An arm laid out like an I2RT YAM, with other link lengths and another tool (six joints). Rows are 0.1 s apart.
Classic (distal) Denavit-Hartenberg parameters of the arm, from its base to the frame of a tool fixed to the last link. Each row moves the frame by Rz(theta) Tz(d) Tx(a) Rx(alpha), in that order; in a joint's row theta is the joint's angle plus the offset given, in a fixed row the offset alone. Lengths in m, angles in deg.
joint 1: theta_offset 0  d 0.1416  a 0.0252  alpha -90
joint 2: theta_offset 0  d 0  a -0.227  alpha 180
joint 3: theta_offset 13.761  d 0  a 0.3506  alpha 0
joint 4: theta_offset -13.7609  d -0.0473  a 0.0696  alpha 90
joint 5: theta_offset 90  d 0.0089  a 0  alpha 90
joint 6: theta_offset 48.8  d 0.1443  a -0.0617  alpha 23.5
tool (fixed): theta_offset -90  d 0.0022  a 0  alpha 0
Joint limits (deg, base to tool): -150..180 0..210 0..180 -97..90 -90..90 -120..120
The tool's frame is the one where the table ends.
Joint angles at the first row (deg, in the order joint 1, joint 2, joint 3, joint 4, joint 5, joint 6):
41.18, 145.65, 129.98, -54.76, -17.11, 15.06
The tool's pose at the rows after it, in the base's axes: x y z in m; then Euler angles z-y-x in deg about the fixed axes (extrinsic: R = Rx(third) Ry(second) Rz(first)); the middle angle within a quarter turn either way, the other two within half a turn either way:
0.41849, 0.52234, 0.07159, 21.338, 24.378, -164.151
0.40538, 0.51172, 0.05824, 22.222, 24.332, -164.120
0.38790, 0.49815, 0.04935, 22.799, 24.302, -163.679
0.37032, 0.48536, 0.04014, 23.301, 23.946, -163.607
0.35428, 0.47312, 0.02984, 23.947, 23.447, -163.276
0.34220, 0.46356, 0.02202, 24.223, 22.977, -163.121
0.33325, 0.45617, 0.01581, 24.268, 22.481, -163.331
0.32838, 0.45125, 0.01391, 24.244, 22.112, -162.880
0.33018, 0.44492, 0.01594, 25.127, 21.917, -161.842
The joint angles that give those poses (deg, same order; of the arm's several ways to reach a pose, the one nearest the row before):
41.54, 141.32, 121.96, -52.33, -16.25, 15.25
41.66, 135.99, 111.69, -47.03, -16.42, 16.27
41.79, 129.87, 101.09, -41.99, -16.81, 17.10
41.99, 125.04, 92.64, -38.33, -17.12, 17.81
42.08, 121.06, 85.21, -34.72, -17.77, 18.62
42.10, 118.38, 80.16, -32.46, -18.25, 18.94
42.10, 116.70, 76.92, -31.42, -18.45, 18.90
41.89, 115.41, 74.75, -30.54, -19.09, 18.75
40.98, 114.07, 72.87, -29.32, -20.39, 19.02

